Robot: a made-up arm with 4 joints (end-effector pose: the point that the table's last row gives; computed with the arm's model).
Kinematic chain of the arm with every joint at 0, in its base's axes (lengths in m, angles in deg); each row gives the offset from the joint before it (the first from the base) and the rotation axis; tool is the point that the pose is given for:
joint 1: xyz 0 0 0.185 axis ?
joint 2: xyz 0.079 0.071 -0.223 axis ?
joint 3: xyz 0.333 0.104 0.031 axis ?
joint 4: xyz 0 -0.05 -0.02 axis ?
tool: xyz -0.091 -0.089 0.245
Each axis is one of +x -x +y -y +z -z.
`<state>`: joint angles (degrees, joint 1 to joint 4).
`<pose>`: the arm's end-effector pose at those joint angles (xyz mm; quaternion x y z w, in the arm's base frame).
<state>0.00 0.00 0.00 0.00</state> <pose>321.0 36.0 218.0 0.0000 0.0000 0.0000 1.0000</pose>
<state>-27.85 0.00 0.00 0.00</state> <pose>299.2 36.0 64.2 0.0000 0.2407 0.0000 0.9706</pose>
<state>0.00 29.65 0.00 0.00</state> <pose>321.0 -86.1 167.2 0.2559 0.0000 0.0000 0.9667</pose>
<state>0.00 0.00 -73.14 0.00</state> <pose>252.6 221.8 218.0 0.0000 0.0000 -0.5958 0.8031</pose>
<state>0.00 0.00 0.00 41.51</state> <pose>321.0 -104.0 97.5 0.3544 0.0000 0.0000 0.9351</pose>
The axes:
joint 1: -y
joint 2: +x
joint 3: +z
joint 4: +x

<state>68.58 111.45 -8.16 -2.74</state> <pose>414.9 -167.7 348.7 0.6915 -0.2781 0.4247 0.5139</pose>
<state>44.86 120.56 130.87 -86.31</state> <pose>485.5 16.4 163.3 0.1938 -0.9693 -0.1486 0.0297</pose>
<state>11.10 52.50 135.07 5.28</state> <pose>569.7 -31.1 347.0 0.1019 -0.4007 0.8606 0.2972</pose>
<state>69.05 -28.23 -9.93 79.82</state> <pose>251.3 -105.6 377.3 0.3860 -0.5661 0.2038 0.6993</pose>
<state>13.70 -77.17 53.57 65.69</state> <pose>605.8 67.0 264.0 -0.1058 0.3182 0.1318 0.9328</pose>
